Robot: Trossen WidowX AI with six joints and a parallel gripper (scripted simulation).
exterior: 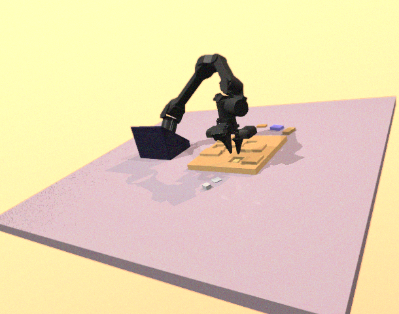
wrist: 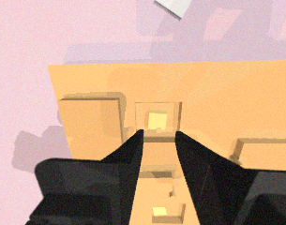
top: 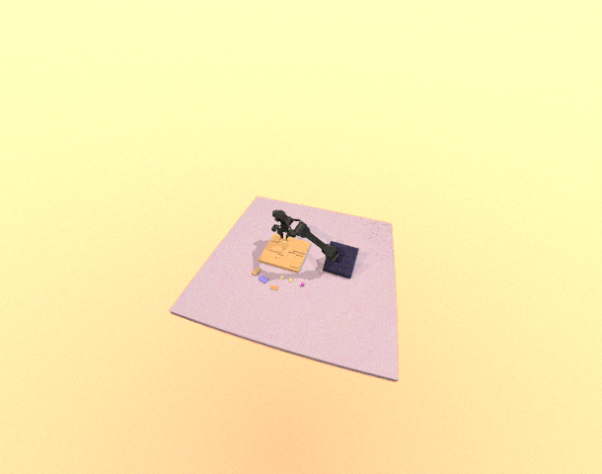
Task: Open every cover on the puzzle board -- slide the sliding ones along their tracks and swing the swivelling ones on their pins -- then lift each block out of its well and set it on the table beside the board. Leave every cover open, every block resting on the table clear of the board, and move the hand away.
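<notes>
My gripper tip is 18 cm to the left of the grey cube, 4 cm above it and 3 cm past it. Round my gripper tip: magenta block: 33 cm to the left, 23 cm behind, 3 cm below; blue block: 37 cm to the left, 4 cm below, 2 cm ahead.
</notes>
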